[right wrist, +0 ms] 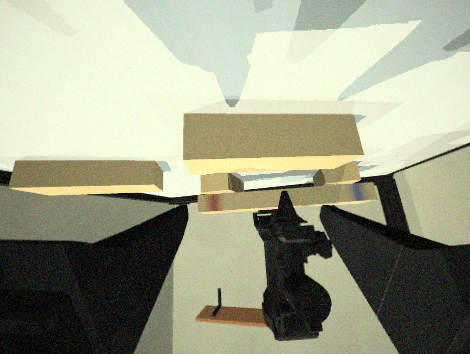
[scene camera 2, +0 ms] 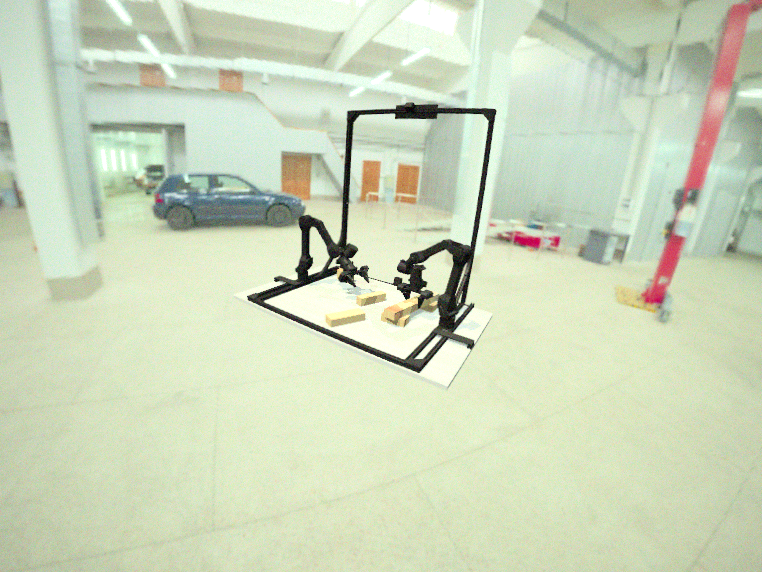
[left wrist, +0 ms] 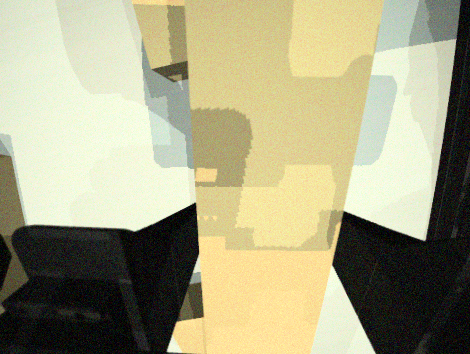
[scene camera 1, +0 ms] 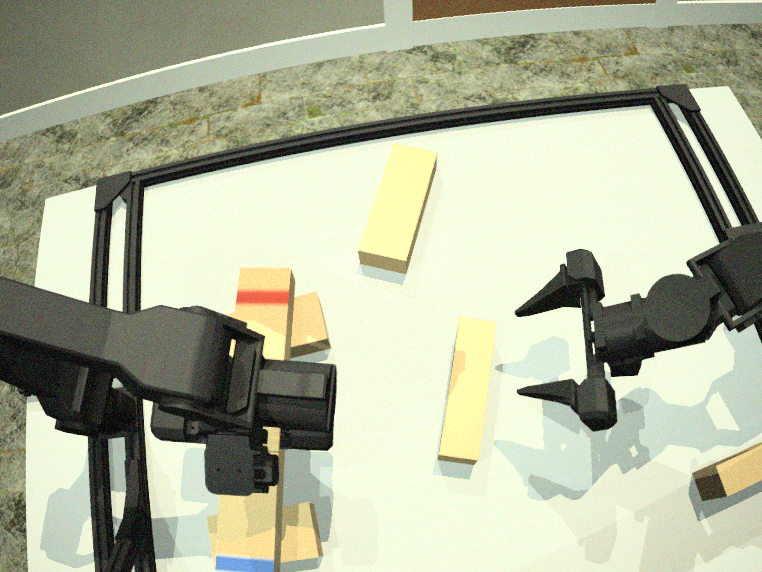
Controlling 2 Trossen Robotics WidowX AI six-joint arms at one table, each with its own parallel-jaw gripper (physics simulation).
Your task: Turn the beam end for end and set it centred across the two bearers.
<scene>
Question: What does my left gripper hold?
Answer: A long beam.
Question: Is my right gripper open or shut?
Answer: Open.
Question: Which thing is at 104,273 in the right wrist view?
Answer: My right gripper.
</scene>
